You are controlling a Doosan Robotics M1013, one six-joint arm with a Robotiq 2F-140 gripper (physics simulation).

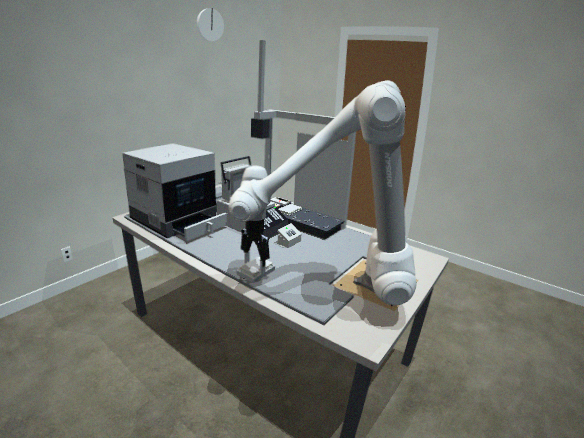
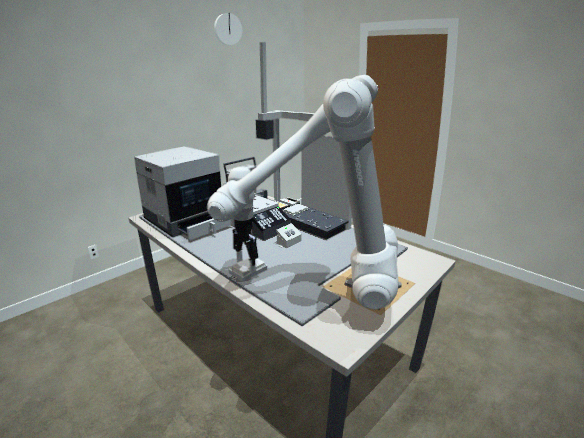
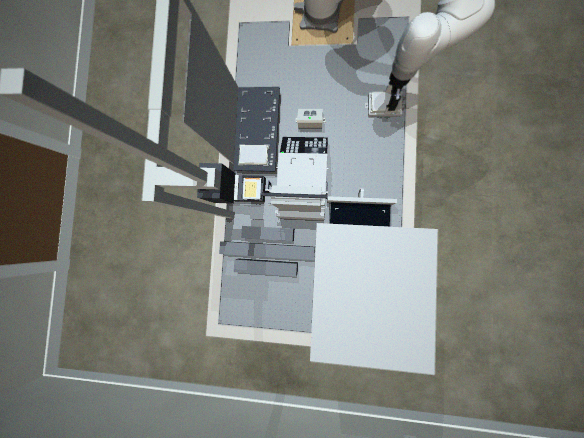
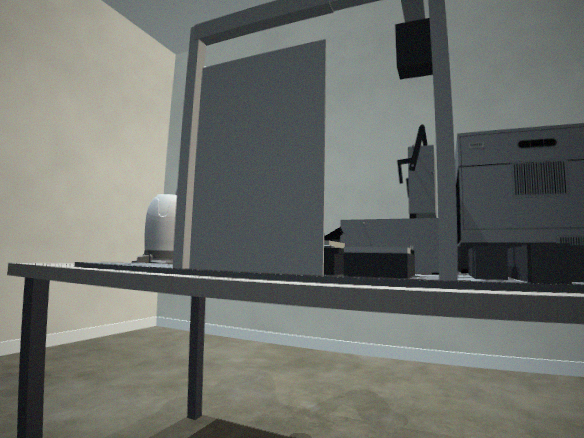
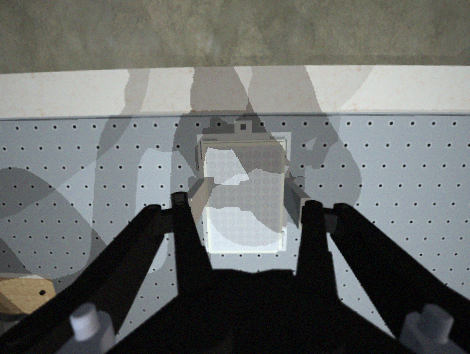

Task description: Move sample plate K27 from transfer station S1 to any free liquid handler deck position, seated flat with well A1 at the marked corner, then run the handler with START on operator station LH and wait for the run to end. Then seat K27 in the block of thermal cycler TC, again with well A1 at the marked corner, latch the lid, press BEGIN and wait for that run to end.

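Pixels of known places: gripper, fingertip midpoint: (image 1: 254, 268) (image 2: 246, 267) (image 3: 387, 102) (image 5: 243, 189); arm's base, link origin: (image 3: 321, 13).
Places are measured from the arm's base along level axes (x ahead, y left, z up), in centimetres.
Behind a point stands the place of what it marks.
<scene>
Sample plate K27 (image 1: 259, 269) @[x 37.7, y 37.7, z 4.8 cm] (image 2: 250, 268) (image 3: 379, 101) @[x 41.9, y 33.5, z 5.1 cm] (image 5: 245, 220) @[x 41.8, y 34.4, z 5.0 cm], pale with rows of wells, lies level at transfer station S1 (image 3: 370, 113) (image 5: 251, 131) near the table's long edge. My gripper (image 1: 255, 263) @[x 41.2, y 37.4, z 3.4 cm] (image 2: 247, 262) @[x 41.2, y 37.4, z 3.4 cm] (image 5: 243, 189) @[x 41.2, y 37.4, z 3.4 cm] points down and is shut on the plate's two long sides. The dark deck (image 1: 320, 220) @[x 53.4, y -20.0, z 6.6 cm] (image 2: 320, 221) @[x 53.6, y -17.6, z 6.6 cm] (image 3: 259, 110) @[x 53.9, y -18.5, z 6.6 cm] has corner-marked positions, one bearing a white plate (image 3: 253, 154) @[x 74.7, y -16.7, z 8.2 cm]. A small box (image 1: 290, 235) @[x 50.8, y 6.2, z 6.4 cm] (image 2: 289, 236) @[x 51.0, y 6.6, z 6.4 cm] (image 3: 310, 120) @[x 56.2, y 5.6, z 8.9 cm] with a green light stands beside it. The thermal cycler (image 3: 300, 181) @[x 84.4, y 7.0, z 14.7 cm] has its lid (image 4: 422, 182) @[x 94.2, y 0.1, z 23.7 cm] raised. Well A1 cannot be made out.
A large cabinet (image 1: 145, 175) @[x 112.2, y 54.2, z 32.5 cm] (image 2: 155, 175) @[x 107.6, y 53.6, z 34.7 cm] (image 3: 375, 300) @[x 120.3, y 38.4, z 41.2 cm] has its drawer (image 1: 205, 228) @[x 85.7, y 34.5, z 5.9 cm] (image 3: 360, 214) @[x 92.3, y 34.2, z 4.4 cm] pulled out. A gantry post (image 1: 261, 75) @[x 95.3, y -10.1, z 83.4 cm] (image 2: 263, 75) @[x 95.2, y -10.3, z 84.3 cm] and a grey panel (image 1: 322, 175) @[x 61.1, y -28.0, z 29.6 cm] (image 4: 260, 165) @[x 65.4, y -28.1, z 24.4 cm] rise behind the deck. A yellow-topped item (image 3: 251, 188) @[x 89.6, y -15.1, z 6.3 cm] sits beside the deck.
</scene>
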